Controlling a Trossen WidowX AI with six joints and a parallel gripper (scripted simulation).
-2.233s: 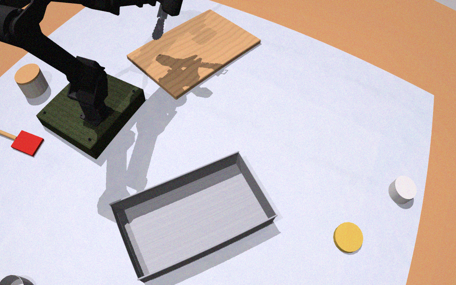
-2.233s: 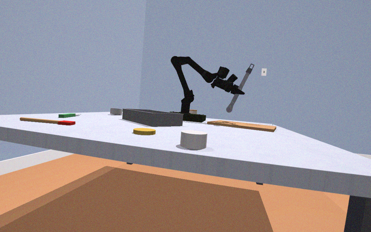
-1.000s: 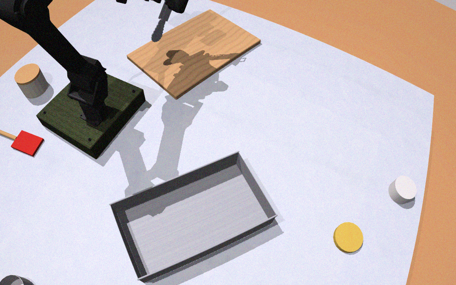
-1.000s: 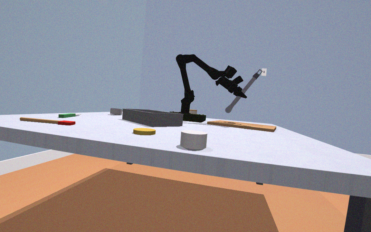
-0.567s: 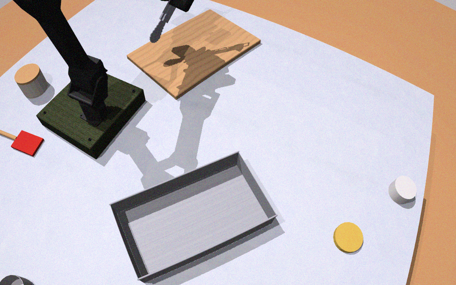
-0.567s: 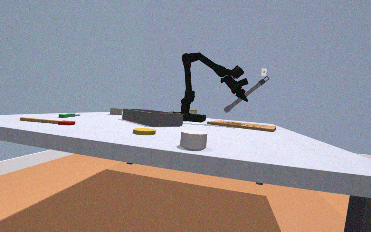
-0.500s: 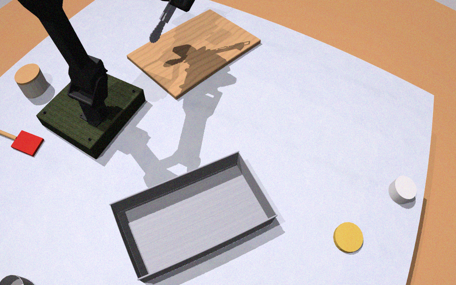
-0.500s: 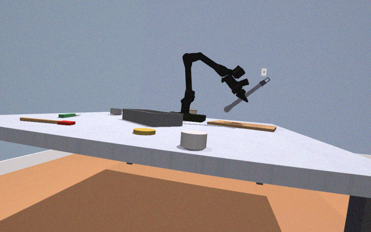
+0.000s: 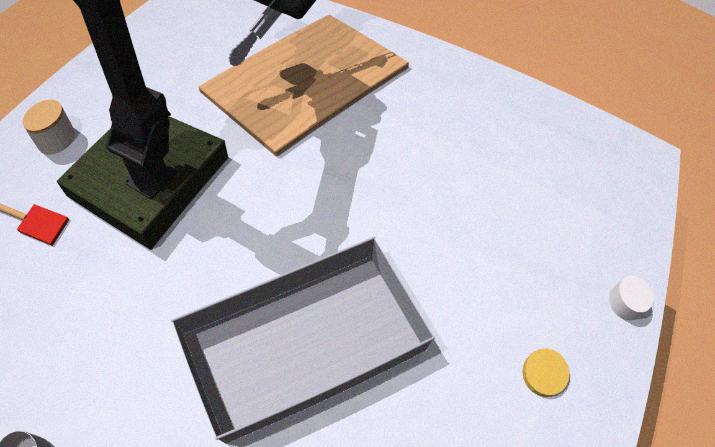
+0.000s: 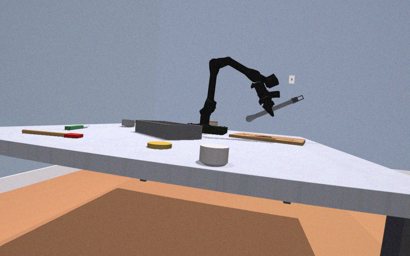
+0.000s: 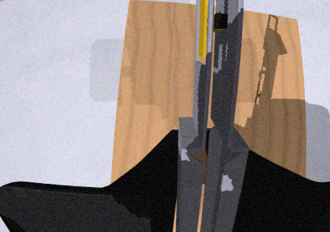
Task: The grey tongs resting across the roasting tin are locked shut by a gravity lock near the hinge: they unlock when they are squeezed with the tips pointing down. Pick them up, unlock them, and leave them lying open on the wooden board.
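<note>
My gripper tip is 50 mm short of the wooden board, 20 mm to the left of it and 120 mm above it. The rest, counted from my gripper tip: white cylinder: 760 mm ahead, 170 mm to the right, 110 mm below; grey roasting tin: 340 mm ahead, 480 mm to the right, 100 mm below; red spatula: 220 mm behind, 570 mm to the right, 120 mm below.
</note>
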